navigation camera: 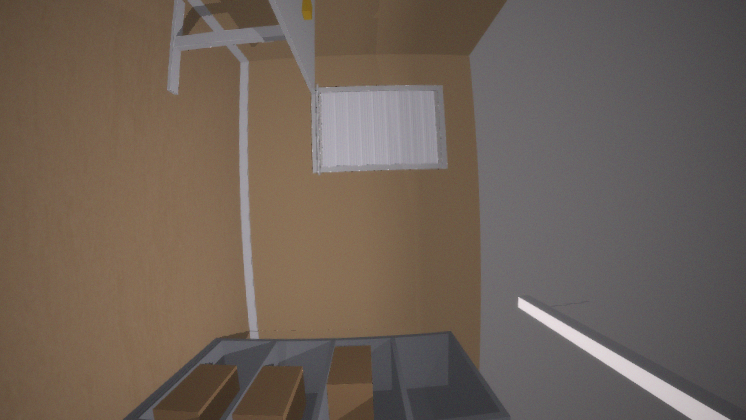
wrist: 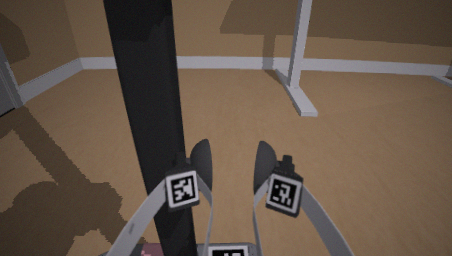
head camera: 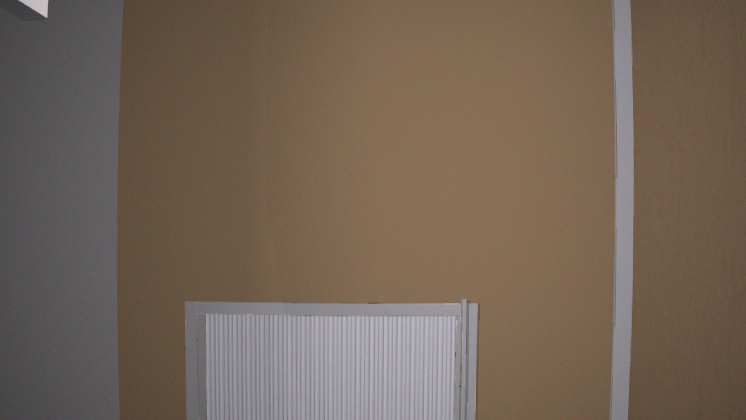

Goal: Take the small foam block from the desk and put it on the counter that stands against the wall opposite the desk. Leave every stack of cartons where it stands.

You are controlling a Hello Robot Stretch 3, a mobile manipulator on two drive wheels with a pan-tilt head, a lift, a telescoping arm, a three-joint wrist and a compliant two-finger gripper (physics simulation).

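Frame: origin at the robot's base, x ahead, y left, z up, level; centimetres.
Where they show: gripper, fingertip midpoint: [wrist: 233, 158].
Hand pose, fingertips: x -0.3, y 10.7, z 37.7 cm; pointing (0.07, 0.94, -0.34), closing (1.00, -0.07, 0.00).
Observation:
After its pixels a point has its place.
My gripper [wrist: 233, 158] @[x -0.3, y 10.7, z 37.7 cm] is open in the wrist view, low over the wooden floor, with nothing between its fingertips. At the top of the navigation view, which appears turned on its side, a white table [navigation camera: 302, 41] @[x 143.0, y 92.8, z 95.0 cm] shows in part; whether it is the desk or the counter I cannot tell. A small yellow object [navigation camera: 306, 9] @[x 141.7, y 111.3, z 97.6 cm] is on it, cut by the frame edge; I cannot tell if it is the foam block. A white leg with a flat foot [wrist: 298, 50] @[x 42.1, y 118.1, z 23.8 cm] stands beyond the gripper in the wrist view. No carton stack can be made out for certain.
A grey shelf unit [navigation camera: 450, 360] @[x 186.7, y -122.8, z 187.4 cm] holds brown boxes [navigation camera: 267, 388] @[x 139.6, y -103.0, z 64.8 cm] in the navigation view. A white ribbed panel [head camera: 331, 365] @[x 265.0, y 60.8, z 143.1 cm] [navigation camera: 378, 127] @[x 265.7, y 75.2, z 142.5 cm] is framed on the tan wall [head camera: 417, 156] @[x 261.9, y -36.0, z 104.1 cm]. A black mast [wrist: 150, 100] @[x -6.4, y 11.6, z 42.4 cm] rises left of the gripper. White baseboard [wrist: 220, 62] @[x 1.0, y 164.1, z 4.7 cm] runs behind.

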